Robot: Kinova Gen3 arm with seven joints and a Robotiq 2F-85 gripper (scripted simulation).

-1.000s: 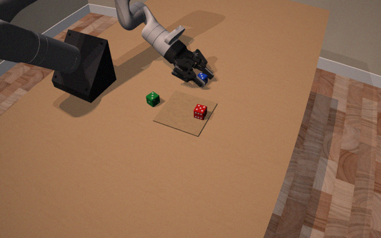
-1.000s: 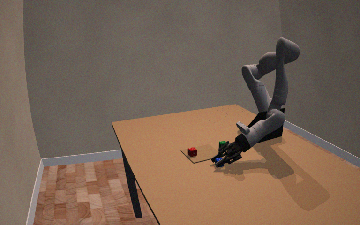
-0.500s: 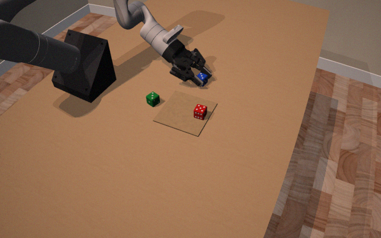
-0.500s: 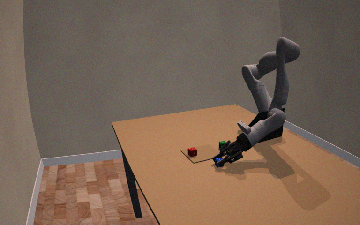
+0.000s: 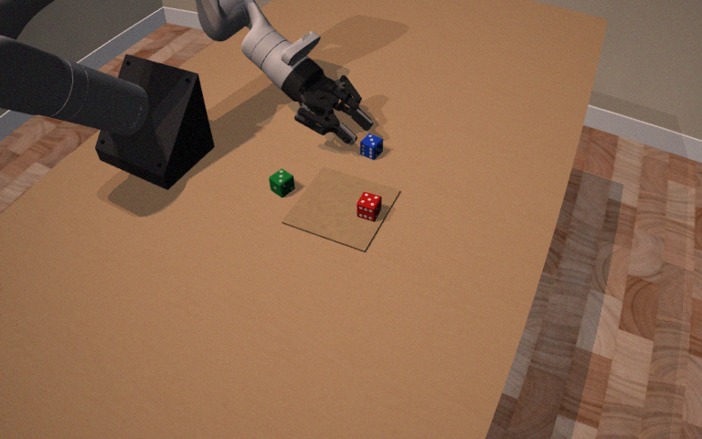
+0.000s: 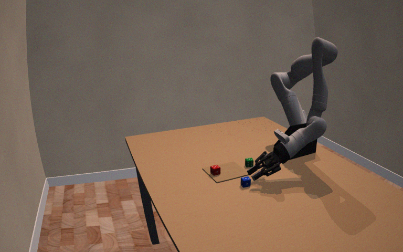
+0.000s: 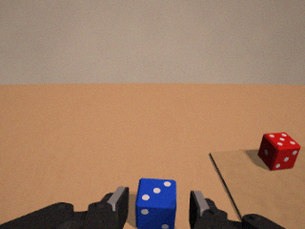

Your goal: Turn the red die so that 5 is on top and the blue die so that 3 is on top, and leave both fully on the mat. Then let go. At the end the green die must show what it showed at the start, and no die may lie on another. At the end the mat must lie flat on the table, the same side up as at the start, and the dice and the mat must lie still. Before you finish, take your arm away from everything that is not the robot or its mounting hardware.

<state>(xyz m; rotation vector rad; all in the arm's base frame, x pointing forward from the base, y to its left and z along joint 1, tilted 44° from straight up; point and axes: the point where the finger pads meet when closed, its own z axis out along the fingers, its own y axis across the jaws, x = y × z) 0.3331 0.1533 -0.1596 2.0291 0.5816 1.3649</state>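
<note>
Right now the blue die is 3 cm below my hand and 3 cm ahead of it. From my hand the other things lie so: thin tan mat (13 cm to the right, 7 cm ahead, 4 cm below); then red die (12 cm to the right, 11 cm ahead, 2 cm below); then green die (16 cm to the right, 4 cm behind, 3 cm below).
</note>
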